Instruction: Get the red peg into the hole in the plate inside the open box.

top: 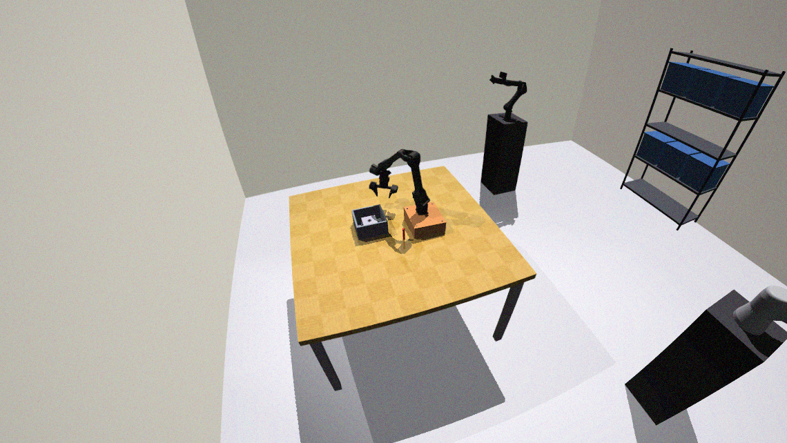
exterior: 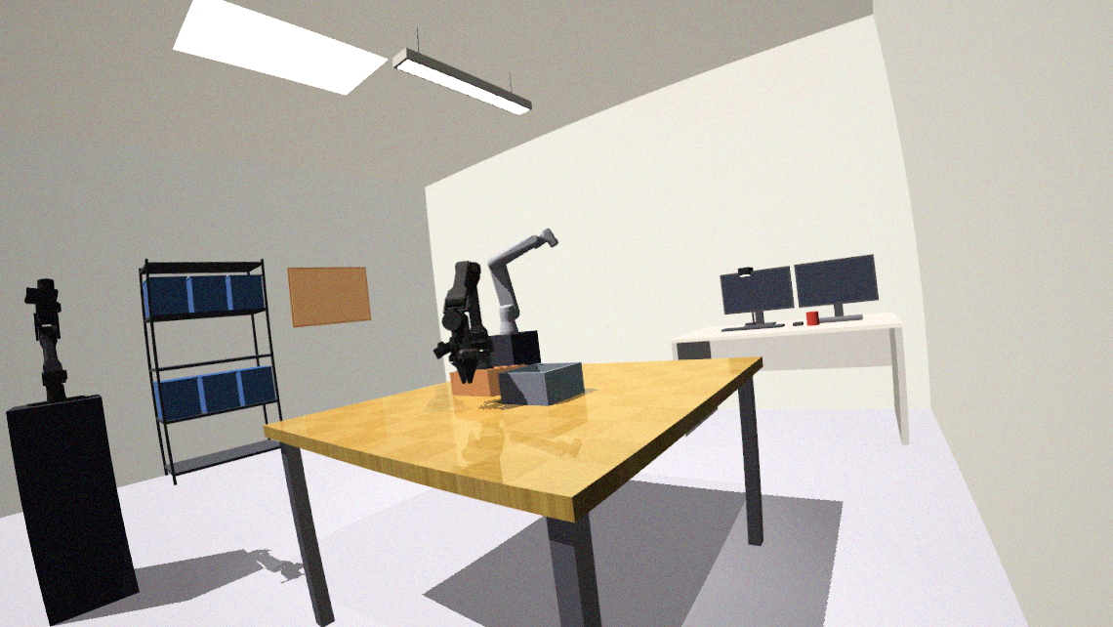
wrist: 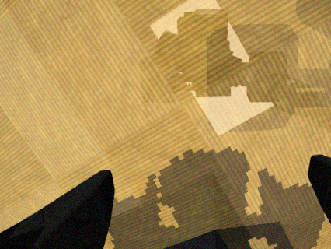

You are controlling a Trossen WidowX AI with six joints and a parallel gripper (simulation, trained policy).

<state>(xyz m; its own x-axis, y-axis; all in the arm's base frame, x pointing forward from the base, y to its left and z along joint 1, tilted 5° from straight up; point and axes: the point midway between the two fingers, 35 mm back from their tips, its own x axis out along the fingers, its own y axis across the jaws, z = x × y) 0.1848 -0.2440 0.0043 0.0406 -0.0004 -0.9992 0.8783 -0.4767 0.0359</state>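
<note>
Right now my gripper tip is 30 mm past the red peg, 360 mm to the right of it and 40 mm above it. The rest, counted from my gripper tip: grey box 140 mm ahead, 190 mm to the left, 60 mm below; then grey plate 140 mm ahead, 190 mm to the left, 40 mm below.
</note>
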